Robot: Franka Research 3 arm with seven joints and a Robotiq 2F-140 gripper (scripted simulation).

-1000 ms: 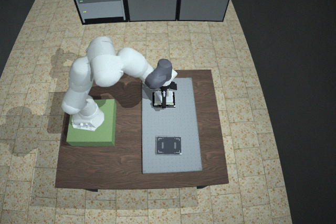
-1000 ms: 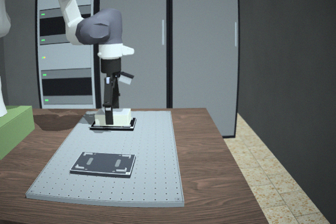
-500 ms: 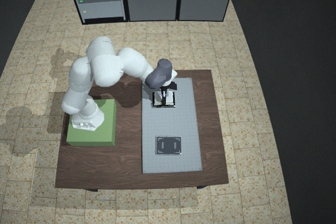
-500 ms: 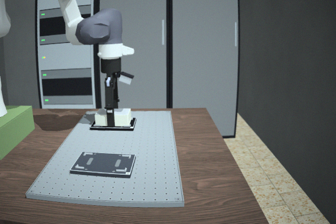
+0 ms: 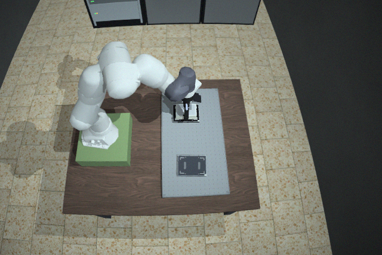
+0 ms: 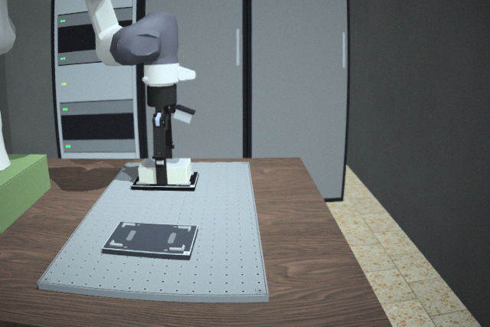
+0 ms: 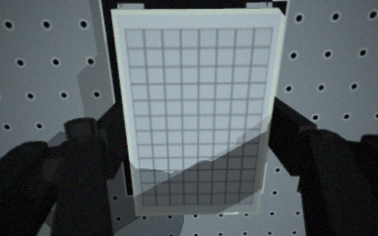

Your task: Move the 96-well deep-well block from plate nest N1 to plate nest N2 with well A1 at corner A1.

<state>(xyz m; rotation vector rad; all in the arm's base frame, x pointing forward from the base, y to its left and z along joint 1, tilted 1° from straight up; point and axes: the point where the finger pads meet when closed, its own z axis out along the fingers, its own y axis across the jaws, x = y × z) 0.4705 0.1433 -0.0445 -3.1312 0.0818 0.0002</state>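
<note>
Right now my hand is 1 cm above the cream 96-well deep-well block. Round my hand: A1 mark: 7 cm ahead, 6 cm to the right, 3 cm below; then plate nest N1: 3 cm below; then plate nest N2: 34 cm to the right, 3 cm below, 1 cm ahead.
</note>
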